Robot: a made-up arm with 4 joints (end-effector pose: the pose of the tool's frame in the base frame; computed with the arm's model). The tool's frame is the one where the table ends.
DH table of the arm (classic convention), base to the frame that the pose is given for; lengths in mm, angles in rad. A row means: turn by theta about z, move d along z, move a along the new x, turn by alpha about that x. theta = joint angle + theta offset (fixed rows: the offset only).
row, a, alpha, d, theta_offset
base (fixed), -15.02, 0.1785, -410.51, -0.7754
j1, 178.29, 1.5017, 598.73, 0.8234
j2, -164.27, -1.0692, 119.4, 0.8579
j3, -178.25, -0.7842, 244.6, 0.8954
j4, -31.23, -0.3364, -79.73, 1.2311
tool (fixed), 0, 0, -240.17, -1.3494
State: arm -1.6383 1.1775 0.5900 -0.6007
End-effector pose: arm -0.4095 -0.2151 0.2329 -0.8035 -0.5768 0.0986 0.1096
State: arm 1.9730 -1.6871 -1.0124 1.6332
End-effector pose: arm 0.1410 -0.0782 0.3918 0.1924 -0.3108 -0.9266 0.0881
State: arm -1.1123 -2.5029 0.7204 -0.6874
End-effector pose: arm -0.2489 -0.3466 0.0221 0.3406 0.0236 -0.3932 0.8537
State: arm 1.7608 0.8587 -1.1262 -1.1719
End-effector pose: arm 0.2645 0.3322 -0.1240 0.7215 -0.2157 -0.0457 0.6563
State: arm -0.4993 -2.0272 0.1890 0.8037
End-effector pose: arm -0.1131 -0.3713 0.1492 0.2749 -0.1016 0.4812 0.8262
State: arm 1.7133 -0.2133 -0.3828 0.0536
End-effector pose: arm 0.2967 0.1331 0.1354 0.2959 -0.6046 0.6696 0.3139
